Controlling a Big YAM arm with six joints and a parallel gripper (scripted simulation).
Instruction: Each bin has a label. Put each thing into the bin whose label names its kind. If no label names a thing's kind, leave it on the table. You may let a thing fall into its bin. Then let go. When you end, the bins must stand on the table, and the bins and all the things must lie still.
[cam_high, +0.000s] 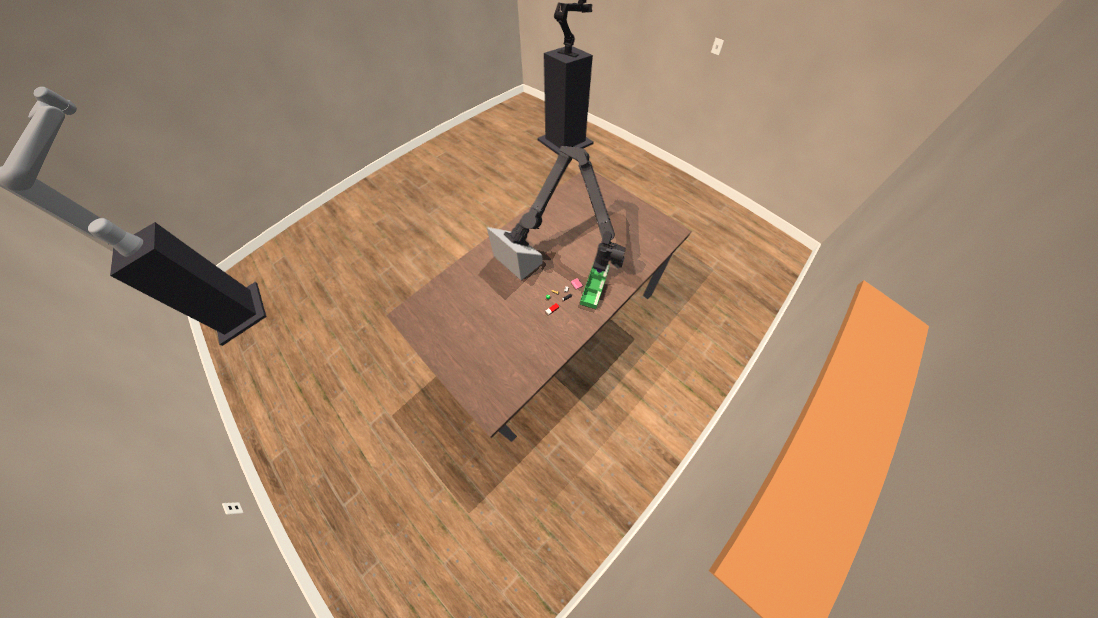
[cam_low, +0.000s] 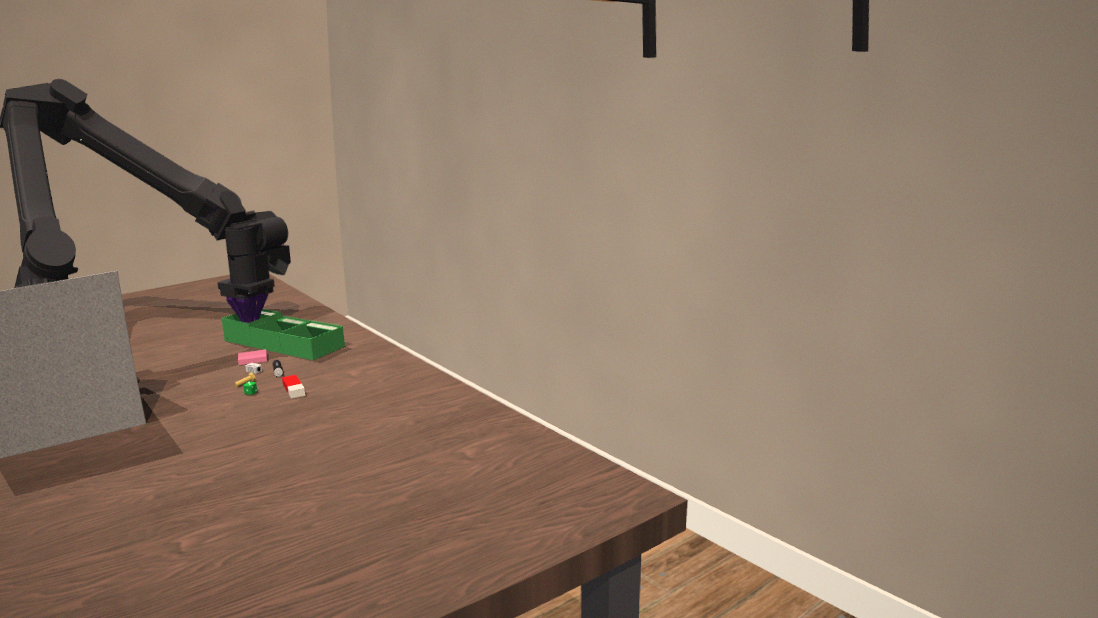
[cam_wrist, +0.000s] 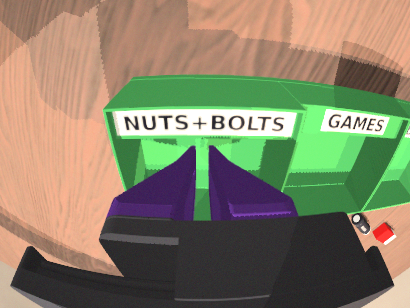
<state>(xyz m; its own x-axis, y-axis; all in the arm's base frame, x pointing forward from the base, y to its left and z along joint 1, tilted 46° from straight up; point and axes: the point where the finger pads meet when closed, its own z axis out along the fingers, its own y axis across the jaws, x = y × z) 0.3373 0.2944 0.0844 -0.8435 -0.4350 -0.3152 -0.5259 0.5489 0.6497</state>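
Right now my hand is 1 cm short of the black battery, 23 cm to the left of it and 2 cm above it. The rest, counted from my hand: green three-part bin (5 cm ahead, 7 cm to the right); then pink pad (2 cm behind, 14 cm to the right, 2 cm below); then white piece (3 cm behind, 20 cm to the right, 2 cm below).
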